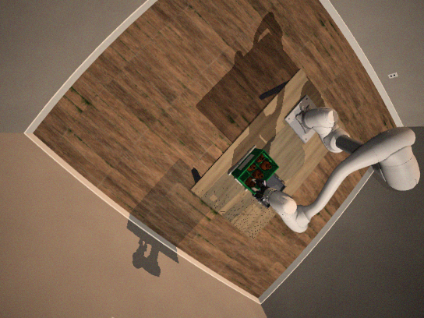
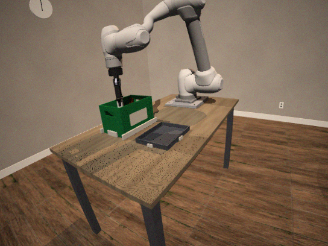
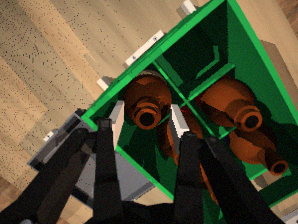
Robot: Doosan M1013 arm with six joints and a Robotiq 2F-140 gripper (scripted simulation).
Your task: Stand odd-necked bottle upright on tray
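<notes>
Now: hand 90 mm above the green crate, 80 mm past it and 50 mm to the left of it. Round my hand: dark grey tray (220 mm to the left, 160 mm below, 90 mm behind).
</notes>
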